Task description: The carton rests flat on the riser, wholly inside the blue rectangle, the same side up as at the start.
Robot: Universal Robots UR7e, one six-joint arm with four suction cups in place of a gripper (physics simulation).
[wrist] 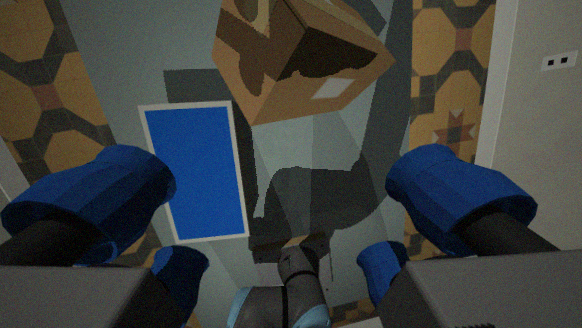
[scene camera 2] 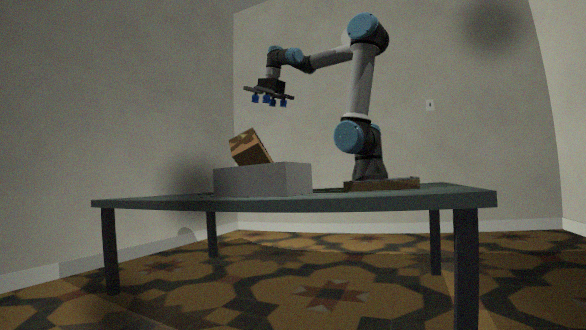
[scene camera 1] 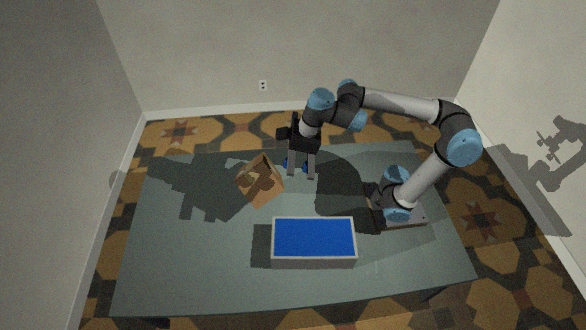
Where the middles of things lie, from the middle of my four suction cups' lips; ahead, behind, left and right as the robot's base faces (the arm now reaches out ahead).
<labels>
My suction cup is now 18 cm short of the brown carton [scene camera 1: 259, 180], 7 cm to the left of it and 28 cm above it. From my suction cup the other things lie so: riser [scene camera 1: 297, 242] 9 cm behind, 18 cm to the left, 39 cm below.
</labels>
